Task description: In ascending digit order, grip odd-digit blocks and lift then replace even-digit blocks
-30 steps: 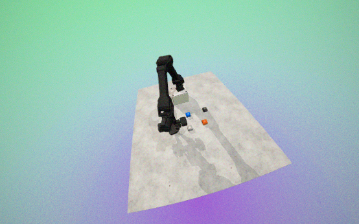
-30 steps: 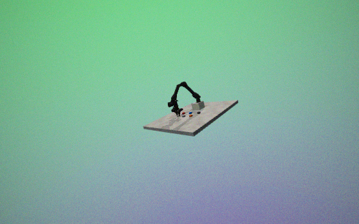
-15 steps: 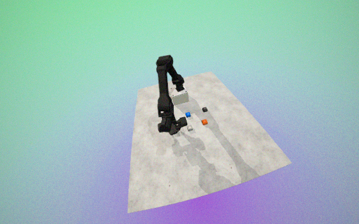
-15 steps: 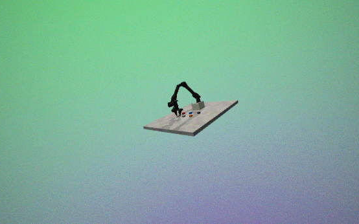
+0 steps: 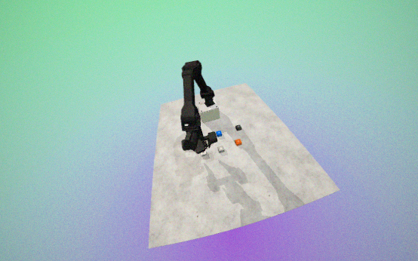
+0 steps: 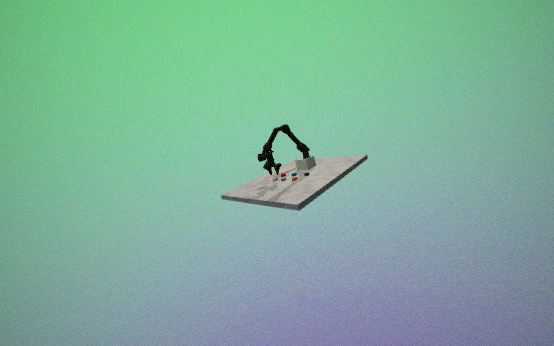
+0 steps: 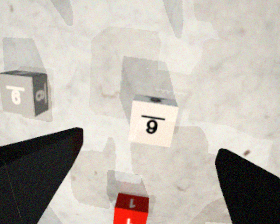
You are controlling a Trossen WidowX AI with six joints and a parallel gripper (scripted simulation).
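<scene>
Now: the white block 4 cm below my gripper tip. The rest, counted from my gripper tip: grey block: 10 cm to the left, 4 cm below, 3 cm ahead; then blue block: 15 cm to the left, 9 cm behind, 4 cm below; then red block: 10 cm behind, 4 cm below, 3 cm to the left.
</scene>
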